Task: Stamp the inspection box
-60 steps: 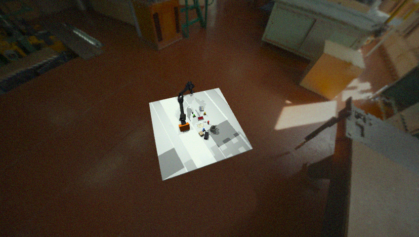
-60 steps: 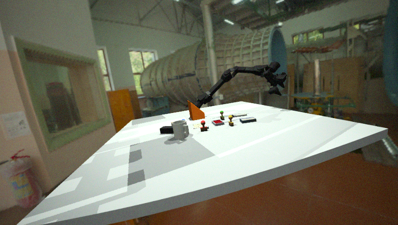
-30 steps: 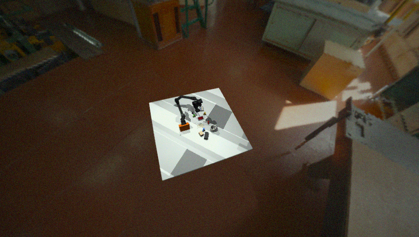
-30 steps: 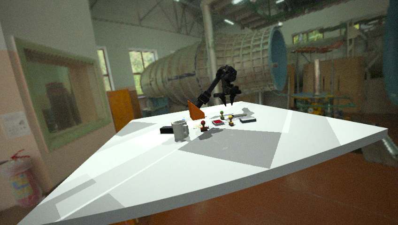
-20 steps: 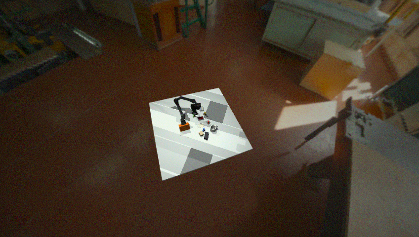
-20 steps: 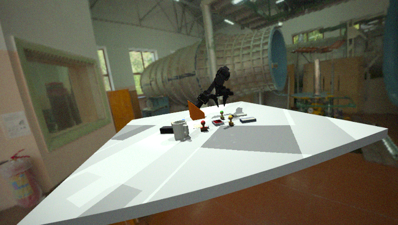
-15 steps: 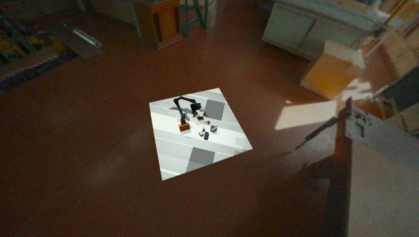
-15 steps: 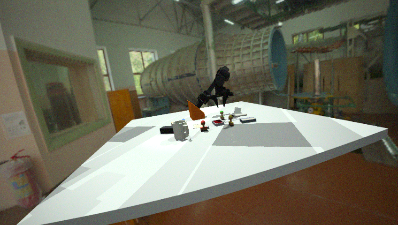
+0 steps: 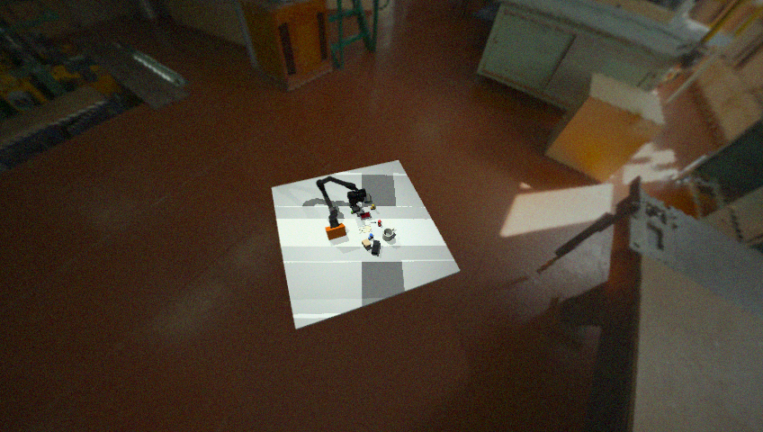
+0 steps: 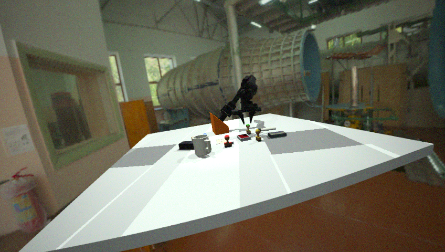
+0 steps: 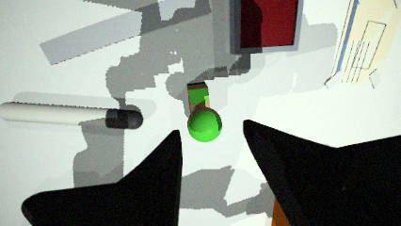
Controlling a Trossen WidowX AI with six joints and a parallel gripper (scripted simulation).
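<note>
My gripper tip is 50 mm above the green-knobbed stamp. Round my gripper tip: red ink pad: 90 mm ahead, 60 mm to the right, 60 mm below; then yellow-knobbed stamp: 180 mm ahead, 10 mm to the left, 50 mm below; then pen: 10 mm behind, 110 mm to the left, 60 mm below.
</note>
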